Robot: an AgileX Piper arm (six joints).
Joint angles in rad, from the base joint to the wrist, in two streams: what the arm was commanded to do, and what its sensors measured. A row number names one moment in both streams.
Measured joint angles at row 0:
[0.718 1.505 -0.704 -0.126 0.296 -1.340]
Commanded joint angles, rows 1 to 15:
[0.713 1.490 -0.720 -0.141 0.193 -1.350]
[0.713 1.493 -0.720 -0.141 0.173 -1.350]
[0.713 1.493 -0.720 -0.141 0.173 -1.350]
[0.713 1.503 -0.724 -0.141 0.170 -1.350]
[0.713 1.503 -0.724 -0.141 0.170 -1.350]
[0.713 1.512 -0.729 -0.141 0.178 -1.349]
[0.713 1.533 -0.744 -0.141 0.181 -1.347]
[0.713 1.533 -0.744 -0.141 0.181 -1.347]
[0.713 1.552 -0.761 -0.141 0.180 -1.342]
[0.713 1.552 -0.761 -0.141 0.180 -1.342]
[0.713 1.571 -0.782 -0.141 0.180 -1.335]
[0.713 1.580 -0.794 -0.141 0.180 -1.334]
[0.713 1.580 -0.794 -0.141 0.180 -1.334]
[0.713 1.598 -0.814 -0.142 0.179 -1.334]
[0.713 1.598 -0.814 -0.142 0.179 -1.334]
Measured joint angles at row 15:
[0.718 1.588 -0.774 -0.132 0.240 -1.338]
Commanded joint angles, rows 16 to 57:
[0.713 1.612 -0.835 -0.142 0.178 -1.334]
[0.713 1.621 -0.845 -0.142 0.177 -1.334]
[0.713 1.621 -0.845 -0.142 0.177 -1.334]
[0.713 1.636 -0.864 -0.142 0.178 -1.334]
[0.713 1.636 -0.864 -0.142 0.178 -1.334]
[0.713 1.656 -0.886 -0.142 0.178 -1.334]
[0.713 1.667 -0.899 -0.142 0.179 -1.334]
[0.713 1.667 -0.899 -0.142 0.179 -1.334]
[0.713 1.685 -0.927 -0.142 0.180 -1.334]
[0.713 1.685 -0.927 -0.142 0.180 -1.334]
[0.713 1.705 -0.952 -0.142 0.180 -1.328]
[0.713 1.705 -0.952 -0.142 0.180 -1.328]
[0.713 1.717 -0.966 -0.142 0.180 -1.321]
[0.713 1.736 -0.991 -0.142 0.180 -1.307]
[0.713 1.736 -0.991 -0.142 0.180 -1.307]
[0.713 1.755 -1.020 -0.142 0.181 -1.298]
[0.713 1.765 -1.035 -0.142 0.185 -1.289]
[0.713 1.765 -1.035 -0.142 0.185 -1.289]
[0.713 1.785 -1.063 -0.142 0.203 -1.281]
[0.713 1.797 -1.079 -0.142 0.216 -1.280]
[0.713 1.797 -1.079 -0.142 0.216 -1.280]
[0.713 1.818 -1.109 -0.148 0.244 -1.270]
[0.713 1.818 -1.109 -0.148 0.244 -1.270]
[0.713 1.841 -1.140 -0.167 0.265 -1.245]
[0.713 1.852 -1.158 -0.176 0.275 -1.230]
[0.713 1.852 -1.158 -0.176 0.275 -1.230]
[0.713 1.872 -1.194 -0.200 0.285 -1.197]
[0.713 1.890 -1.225 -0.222 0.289 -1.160]
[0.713 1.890 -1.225 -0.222 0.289 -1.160]
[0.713 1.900 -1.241 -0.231 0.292 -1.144]
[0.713 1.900 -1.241 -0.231 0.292 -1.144]
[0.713 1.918 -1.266 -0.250 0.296 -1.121]
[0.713 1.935 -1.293 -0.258 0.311 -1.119]
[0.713 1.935 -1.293 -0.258 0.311 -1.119]
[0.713 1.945 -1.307 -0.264 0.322 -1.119]
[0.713 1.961 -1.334 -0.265 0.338 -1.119]
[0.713 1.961 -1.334 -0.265 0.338 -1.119]
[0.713 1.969 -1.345 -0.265 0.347 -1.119]
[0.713 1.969 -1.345 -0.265 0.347 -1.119]
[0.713 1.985 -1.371 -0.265 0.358 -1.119]
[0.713 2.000 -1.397 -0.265 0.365 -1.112]
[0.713 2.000 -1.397 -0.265 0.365 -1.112]
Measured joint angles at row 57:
[0.718 1.996 -1.349 -0.251 0.404 -1.126]
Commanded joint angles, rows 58 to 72:
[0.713 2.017 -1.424 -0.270 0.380 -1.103]
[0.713 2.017 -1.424 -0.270 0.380 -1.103]
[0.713 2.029 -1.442 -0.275 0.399 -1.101]
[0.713 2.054 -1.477 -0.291 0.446 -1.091]
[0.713 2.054 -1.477 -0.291 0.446 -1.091]
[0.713 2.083 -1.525 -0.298 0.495 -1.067]
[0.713 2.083 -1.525 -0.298 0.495 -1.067]
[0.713 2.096 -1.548 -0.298 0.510 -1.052]
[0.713 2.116 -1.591 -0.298 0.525 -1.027]
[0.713 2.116 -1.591 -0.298 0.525 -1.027]
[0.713 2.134 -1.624 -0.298 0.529 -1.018]
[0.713 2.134 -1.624 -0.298 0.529 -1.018]
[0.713 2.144 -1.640 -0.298 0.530 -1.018]
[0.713 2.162 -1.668 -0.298 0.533 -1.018]
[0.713 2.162 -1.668 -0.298 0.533 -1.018]
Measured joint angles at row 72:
[0.718 2.156 -1.617 -0.278 0.576 -1.033]
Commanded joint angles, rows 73 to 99:
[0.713 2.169 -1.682 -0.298 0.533 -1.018]
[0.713 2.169 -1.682 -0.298 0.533 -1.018]
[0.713 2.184 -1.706 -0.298 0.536 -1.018]
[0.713 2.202 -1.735 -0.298 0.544 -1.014]
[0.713 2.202 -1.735 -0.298 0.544 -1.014]
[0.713 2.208 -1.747 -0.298 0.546 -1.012]
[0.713 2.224 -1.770 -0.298 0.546 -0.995]
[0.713 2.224 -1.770 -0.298 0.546 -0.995]
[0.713 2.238 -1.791 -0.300 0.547 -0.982]
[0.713 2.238 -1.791 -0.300 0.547 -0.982]
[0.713 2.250 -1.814 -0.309 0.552 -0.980]
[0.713 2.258 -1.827 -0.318 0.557 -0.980]
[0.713 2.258 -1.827 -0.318 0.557 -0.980]
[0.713 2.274 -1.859 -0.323 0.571 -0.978]
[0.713 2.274 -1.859 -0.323 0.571 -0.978]
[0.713 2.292 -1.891 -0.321 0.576 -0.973]
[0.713 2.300 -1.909 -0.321 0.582 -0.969]
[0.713 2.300 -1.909 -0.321 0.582 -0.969]
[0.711 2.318 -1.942 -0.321 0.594 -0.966]
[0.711 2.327 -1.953 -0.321 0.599 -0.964]
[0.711 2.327 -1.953 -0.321 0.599 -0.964]
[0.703 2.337 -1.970 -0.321 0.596 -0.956]
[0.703 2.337 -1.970 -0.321 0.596 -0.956]
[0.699 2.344 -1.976 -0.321 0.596 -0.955]
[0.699 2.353 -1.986 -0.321 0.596 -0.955]
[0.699 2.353 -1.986 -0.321 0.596 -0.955]
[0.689 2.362 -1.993 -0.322 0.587 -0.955]
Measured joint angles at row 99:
[0.704 2.364 -1.967 -0.298 0.635 -0.968]
